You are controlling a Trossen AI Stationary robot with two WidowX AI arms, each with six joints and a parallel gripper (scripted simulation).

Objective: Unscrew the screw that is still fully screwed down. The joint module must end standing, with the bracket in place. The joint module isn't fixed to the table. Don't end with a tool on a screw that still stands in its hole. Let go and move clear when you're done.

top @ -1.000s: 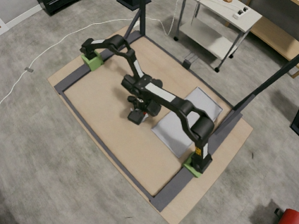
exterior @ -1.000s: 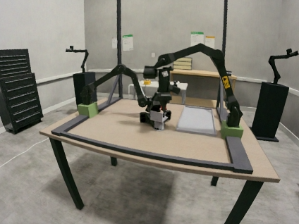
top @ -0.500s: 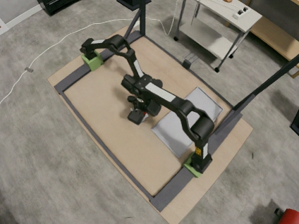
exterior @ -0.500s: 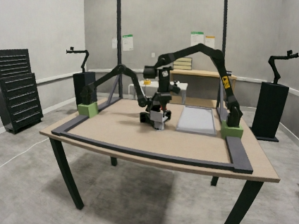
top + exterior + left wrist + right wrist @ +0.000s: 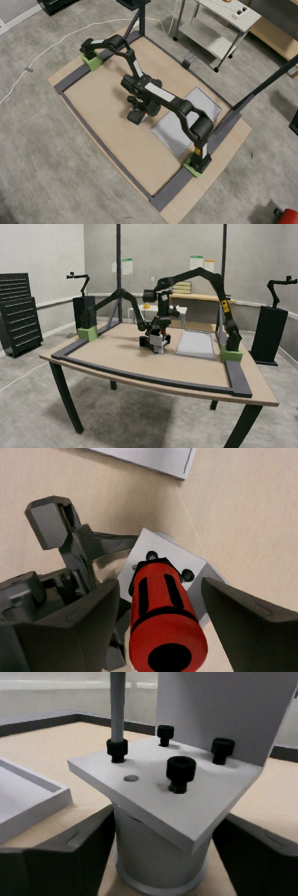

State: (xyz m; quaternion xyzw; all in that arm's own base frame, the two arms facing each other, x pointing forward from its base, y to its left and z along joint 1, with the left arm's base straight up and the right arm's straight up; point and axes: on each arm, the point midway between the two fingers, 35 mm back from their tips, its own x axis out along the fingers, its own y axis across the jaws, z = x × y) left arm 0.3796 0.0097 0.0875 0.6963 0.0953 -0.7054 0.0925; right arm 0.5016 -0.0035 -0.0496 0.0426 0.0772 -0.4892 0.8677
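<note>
Right now the red screwdriver is 3 cm below my left hand. Also, from my left hand: black screw 8 cm below, 3 cm to the right, 1 cm behind; grey joint module 12 cm below, 2 cm to the right; light grey bracket 8 cm below, 2 cm to the right, 1 cm ahead.
Now: the grey joint module 20 mm ahead of my right hand, 20 mm to the left of it and 10 mm below it. From my right hand the other things lie so: black screw: 30 mm above; then red screwdriver: 10 mm ahead, 30 mm to the left, 90 mm above; then light grey bracket: 20 mm ahead, 10 mm to the left, 40 mm above.
</note>
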